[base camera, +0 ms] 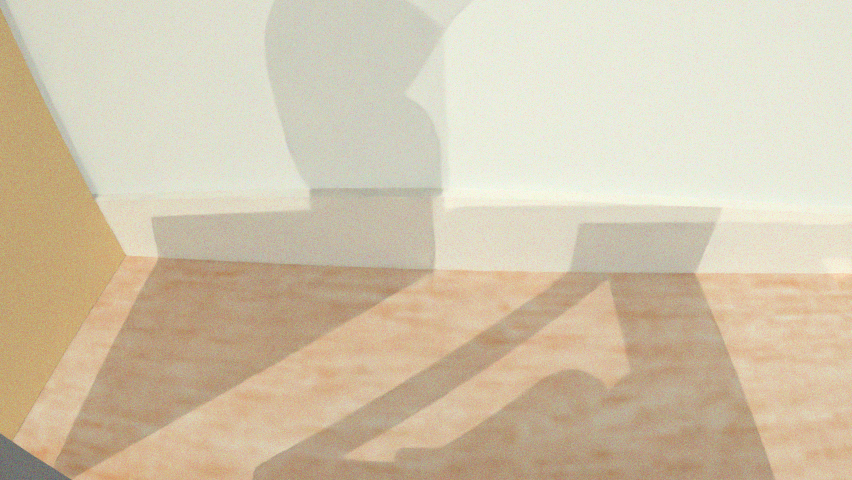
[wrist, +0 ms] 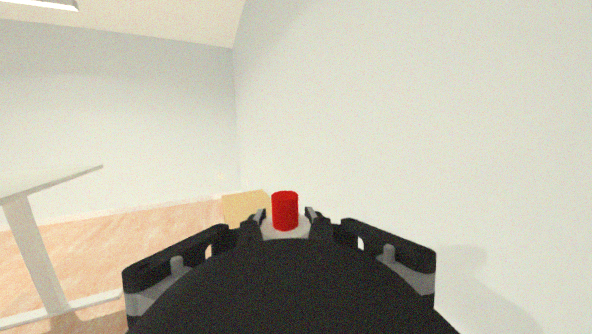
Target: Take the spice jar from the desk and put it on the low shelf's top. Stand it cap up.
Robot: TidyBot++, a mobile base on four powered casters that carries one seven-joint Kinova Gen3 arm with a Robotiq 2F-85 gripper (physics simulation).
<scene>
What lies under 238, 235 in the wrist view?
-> My gripper.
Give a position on a tan low shelf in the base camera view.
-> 65, 252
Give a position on a tan low shelf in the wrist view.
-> At 237, 207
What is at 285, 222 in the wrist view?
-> A spice jar.
</scene>
